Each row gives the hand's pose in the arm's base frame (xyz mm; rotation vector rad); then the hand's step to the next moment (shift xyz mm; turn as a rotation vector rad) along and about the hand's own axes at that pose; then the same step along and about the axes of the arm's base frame.
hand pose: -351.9 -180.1 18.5 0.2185 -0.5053 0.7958
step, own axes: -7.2 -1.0 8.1 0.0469 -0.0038 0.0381
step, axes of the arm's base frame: -6.3 -8.2 3.3 0.0171 0.0126 0.0567
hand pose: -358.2 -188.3 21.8 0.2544 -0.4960 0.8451
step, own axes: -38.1 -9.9 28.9 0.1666 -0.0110 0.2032
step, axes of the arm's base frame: -22.9 -42.8 5.0 0.0372 0.0189 0.2597
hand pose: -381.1 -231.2 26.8 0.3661 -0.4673 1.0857
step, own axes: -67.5 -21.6 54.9 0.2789 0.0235 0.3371
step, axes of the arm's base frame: -16.5 -87.6 9.3 0.0250 0.0508 0.4345
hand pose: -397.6 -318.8 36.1 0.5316 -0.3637 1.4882
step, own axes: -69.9 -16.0 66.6 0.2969 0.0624 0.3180
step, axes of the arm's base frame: 17.7 -94.9 16.0 -0.0143 0.0764 0.4326
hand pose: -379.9 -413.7 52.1 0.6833 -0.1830 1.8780
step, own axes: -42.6 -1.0 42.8 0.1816 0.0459 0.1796
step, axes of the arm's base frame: 27.7 -52.2 12.2 -0.0212 0.0500 0.2538
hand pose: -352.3 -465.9 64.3 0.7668 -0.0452 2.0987
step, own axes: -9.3 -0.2 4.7 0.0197 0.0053 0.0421
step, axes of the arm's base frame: 6.5 -8.1 -1.2 0.0089 -0.0016 0.0459
